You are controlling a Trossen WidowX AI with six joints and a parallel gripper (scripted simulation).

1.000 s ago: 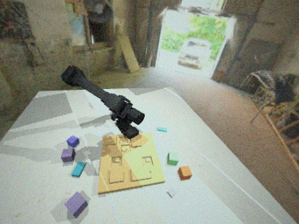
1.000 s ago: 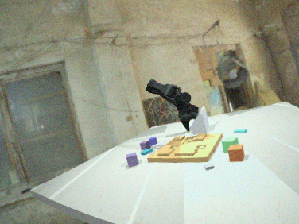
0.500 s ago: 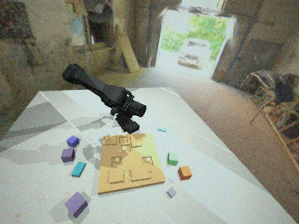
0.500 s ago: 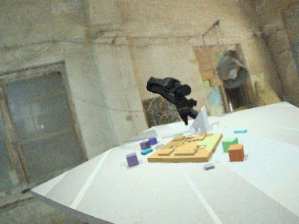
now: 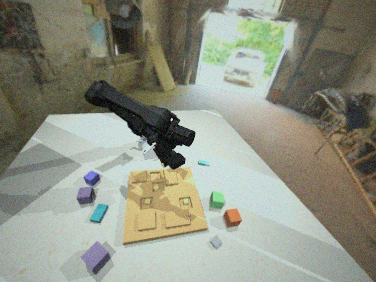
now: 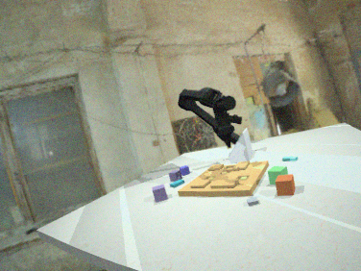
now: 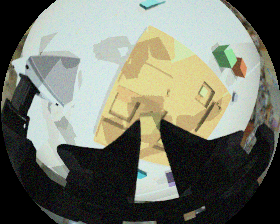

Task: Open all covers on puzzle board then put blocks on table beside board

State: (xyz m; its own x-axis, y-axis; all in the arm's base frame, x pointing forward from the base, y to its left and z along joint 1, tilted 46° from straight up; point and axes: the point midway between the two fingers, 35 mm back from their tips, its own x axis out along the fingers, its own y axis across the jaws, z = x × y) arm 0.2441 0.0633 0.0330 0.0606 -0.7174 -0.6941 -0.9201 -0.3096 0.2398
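Right now my gripper tip is 80 mm short of the tan puzzle board, 30 mm to the left of it and 100 mm above it. From my gripper tip the other things lie so: teal piece (70 mm behind, 240 mm to the left, 120 mm below); then teal block (90 mm ahead, 260 mm to the right, 110 mm below); then green block (160 mm ahead, 200 mm to the left, 100 mm below).
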